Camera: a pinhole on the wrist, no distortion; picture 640 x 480 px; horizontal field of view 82.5 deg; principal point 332.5 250.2 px. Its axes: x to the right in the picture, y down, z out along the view. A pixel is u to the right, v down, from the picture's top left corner.
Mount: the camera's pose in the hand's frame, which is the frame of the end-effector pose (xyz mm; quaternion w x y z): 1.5 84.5 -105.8 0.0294 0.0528 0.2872 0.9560
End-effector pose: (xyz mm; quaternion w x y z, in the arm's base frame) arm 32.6 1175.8 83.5 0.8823 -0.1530 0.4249 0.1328
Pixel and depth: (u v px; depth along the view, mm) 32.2 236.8 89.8
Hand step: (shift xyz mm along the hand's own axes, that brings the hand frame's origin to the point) 85.5 129.9 -39.3
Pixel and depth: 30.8 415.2 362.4
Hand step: 337.4 119.9 260.1
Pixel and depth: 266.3 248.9 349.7
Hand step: 105.7 271.0 178.2
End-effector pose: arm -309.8 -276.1 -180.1 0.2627 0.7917 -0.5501 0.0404
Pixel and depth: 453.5 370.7 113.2
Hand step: -23.4 118.4 11.9
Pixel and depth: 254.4 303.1 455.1
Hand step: 150.1 269.6 299.9
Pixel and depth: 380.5 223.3 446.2
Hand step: -3.3 360.6 251.1
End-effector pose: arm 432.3 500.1 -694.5 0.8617 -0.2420 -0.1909 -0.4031
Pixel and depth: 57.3 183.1 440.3
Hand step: 385.1 363.6 186.8
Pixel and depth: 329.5 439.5 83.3
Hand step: 10.9 93.9 -12.9
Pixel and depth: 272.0 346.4 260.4
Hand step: 73.3 165.7 144.5
